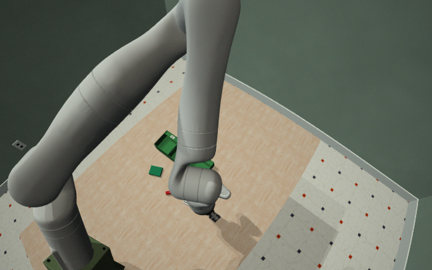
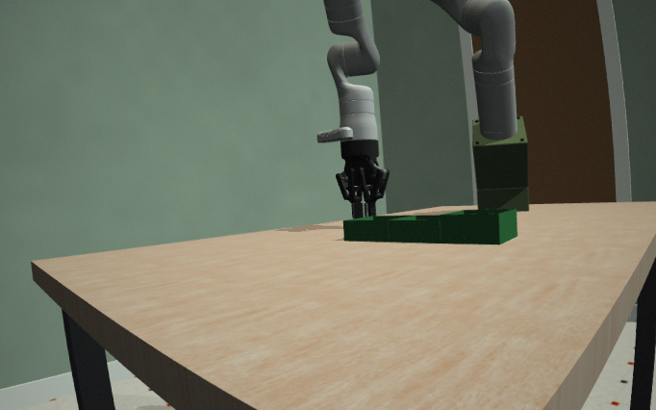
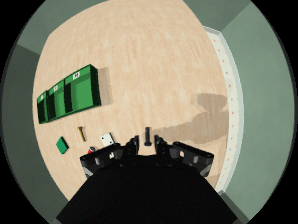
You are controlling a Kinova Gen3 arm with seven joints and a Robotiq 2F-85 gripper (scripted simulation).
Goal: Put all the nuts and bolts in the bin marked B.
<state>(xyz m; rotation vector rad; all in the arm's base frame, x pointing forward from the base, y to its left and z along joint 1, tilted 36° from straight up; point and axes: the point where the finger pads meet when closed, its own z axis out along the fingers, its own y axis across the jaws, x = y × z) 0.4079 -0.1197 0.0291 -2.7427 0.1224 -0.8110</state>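
My hand is 3 cm above the black bolt. The rest, counted from my hand: brass bolt 1 cm ahead, 15 cm to the left, 3 cm below; white domino 2 cm behind, 8 cm to the left, 3 cm below; red cylinder 5 cm behind, 14 cm to the left, 3 cm below.
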